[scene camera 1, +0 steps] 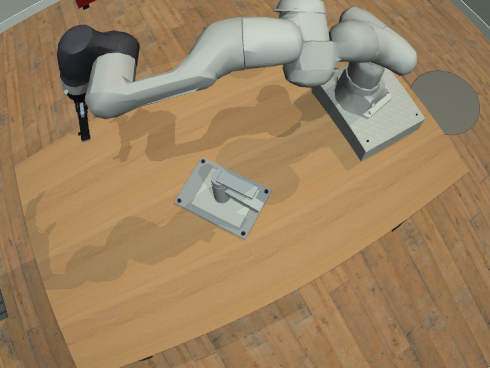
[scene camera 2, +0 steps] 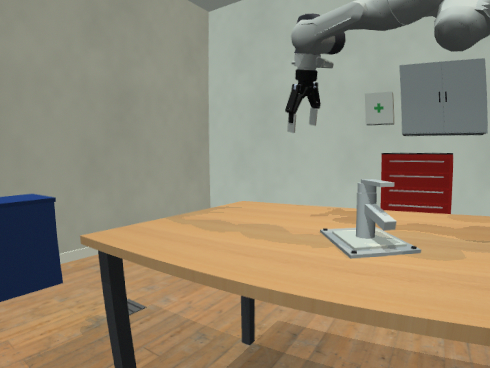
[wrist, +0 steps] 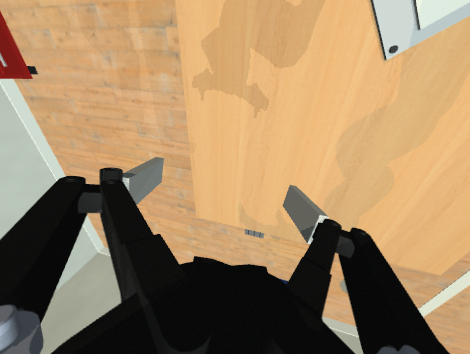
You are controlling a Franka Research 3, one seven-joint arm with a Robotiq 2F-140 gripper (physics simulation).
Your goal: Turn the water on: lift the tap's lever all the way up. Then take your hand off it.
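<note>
The grey tap (scene camera 1: pixel 220 194) (scene camera 2: pixel 365 217) stands upright on its base plate (scene camera 1: pixel 187 194) (scene camera 2: pixel 410 250) (wrist: pixel 386 31) on the table. Its flat lever (scene camera 1: pixel 237 183) (scene camera 2: pixel 378 183) lies about level across the top of the body, above the spout (scene camera 1: pixel 254 201) (scene camera 2: pixel 382 218), which slants down. In the wrist view a corner of the plate shows at the top right; the lever does not show there. My gripper (scene camera 1: pixel 85 138) (scene camera 2: pixel 302 128) (wrist: pixel 226 183) is open and empty, fingers pointing down. It is high up and well away from the tap, touching nothing.
The wooden table (scene camera 1: pixel 150 310) (scene camera 2: pixel 225 260) (wrist: pixel 225 165) carries the robot's base block (scene camera 1: pixel 395 131) at its far right in scene camera 1. A red drawer cabinet (scene camera 2: pixel 417 182) and a grey wall cabinet (scene camera 2: pixel 425 100) are behind. A blue cabinet (scene camera 2: pixel 27 245) stands at the left.
</note>
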